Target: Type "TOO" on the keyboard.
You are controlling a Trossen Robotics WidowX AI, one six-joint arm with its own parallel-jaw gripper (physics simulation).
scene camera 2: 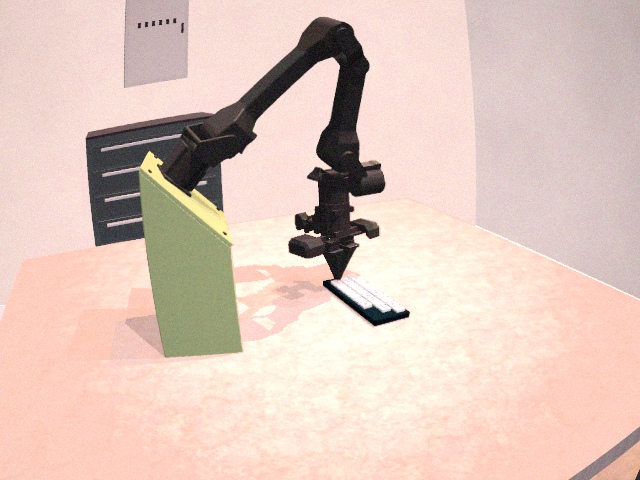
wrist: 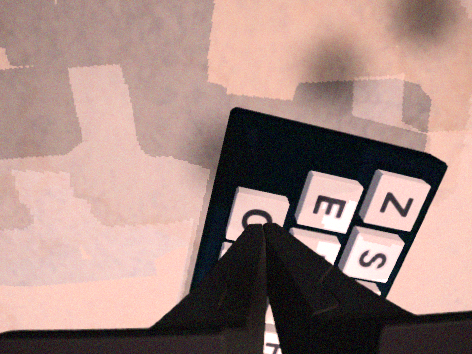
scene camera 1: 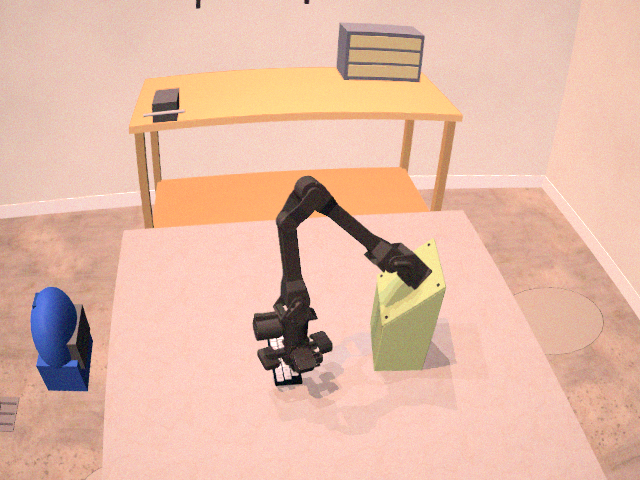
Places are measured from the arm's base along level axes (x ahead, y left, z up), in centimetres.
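Pixels of known places: gripper, fingertip midpoint: (scene camera 2: pixel 337 279) (wrist: pixel 262 236) (scene camera 1: pixel 294 370); arm's base, link origin: (scene camera 2: pixel 172 180) (scene camera 1: pixel 418 275).
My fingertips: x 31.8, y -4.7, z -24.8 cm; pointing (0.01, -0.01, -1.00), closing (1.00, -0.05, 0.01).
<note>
For each thing: its top centre in the pictures, then the offset to it from my fingertips. Level surfaces: height alone.
- black keyboard, top centre: (scene camera 2: pixel 364 292) (scene camera 1: pixel 283 351) dx -0.7, dy -7.8, dz -0.5 cm
- key with a round letter, top centre: (wrist: pixel 256 221) dx -0.1, dy +0.3, dz -0.5 cm
- E key, top centre: (wrist: pixel 329 206) dx +2.2, dy +0.6, dz -0.5 cm
- Z key, top centre: (wrist: pixel 397 204) dx +4.3, dy +0.4, dz -0.5 cm
- S key, top centre: (wrist: pixel 373 259) dx +3.6, dy -1.6, dz -0.5 cm
- pink table, surface height: dz -2.2 cm
The black keyboard (scene camera 1: pixel 287 382) (scene camera 2: pixel 379 316) (wrist: pixel 270 145) with white keys lies flat on the table. My gripper (scene camera 2: pixel 338 277) (wrist: pixel 262 236) is shut and empty, pointing down at the keyboard's far-left end in scene camera 2; its fingertips are hidden in scene camera 1. In the wrist view the tips overlap the lower part of a key with a round letter (wrist: pixel 257 212), partly covered, maybe O; contact cannot be told. The E key (wrist: pixel 329 202), Z key (wrist: pixel 396 201) and S key (wrist: pixel 372 256) lie to its right. The fingers hide other keys, and a T key cannot be made out.
The arm is mounted on a tall green pedestal (scene camera 1: pixel 405 330) (scene camera 2: pixel 191 289) on the pink table (scene camera 1: pixel 180 413) (scene camera 2: pixel 361 413). A wooden workbench (scene camera 1: pixel 258 95) stands behind, with a drawer box (scene camera 1: pixel 384 55) on it. A blue chair-like object (scene camera 1: pixel 53 325) stands left of the table.
</note>
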